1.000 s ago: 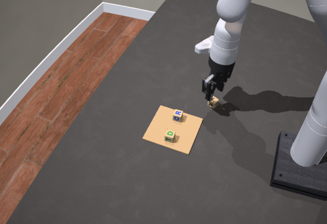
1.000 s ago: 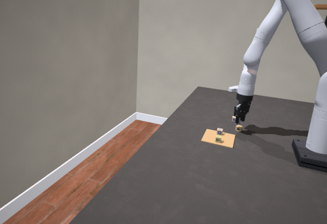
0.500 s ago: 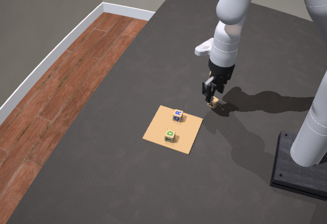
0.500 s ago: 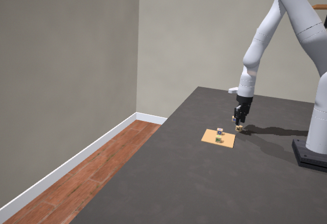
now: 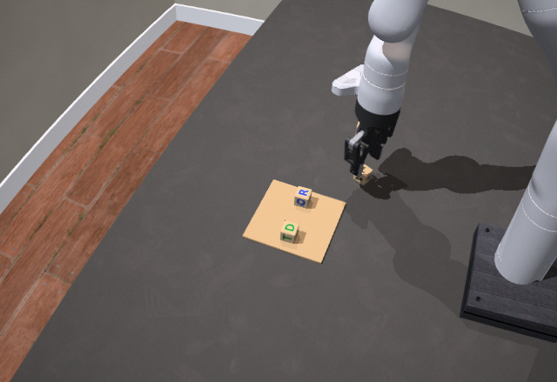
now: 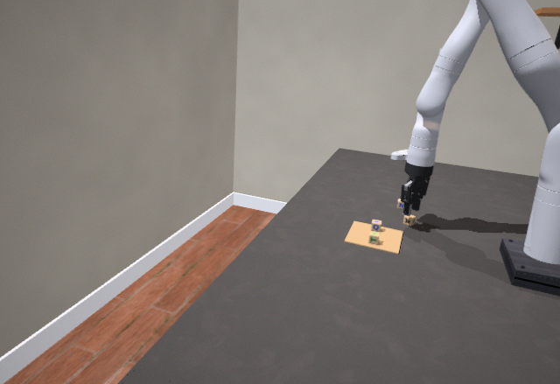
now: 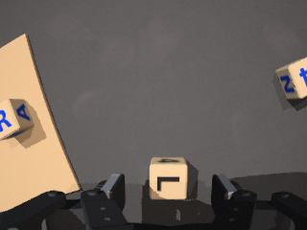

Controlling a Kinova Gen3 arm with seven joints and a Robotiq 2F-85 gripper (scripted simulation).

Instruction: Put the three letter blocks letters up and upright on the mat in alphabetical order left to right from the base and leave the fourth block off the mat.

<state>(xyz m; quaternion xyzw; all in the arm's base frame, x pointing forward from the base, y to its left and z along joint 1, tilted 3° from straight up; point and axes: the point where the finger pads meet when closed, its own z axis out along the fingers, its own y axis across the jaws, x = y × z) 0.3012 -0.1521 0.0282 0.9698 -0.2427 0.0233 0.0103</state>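
My gripper is now 130 mm to the right of the tan mat, 100 mm short of it and 50 mm above it.
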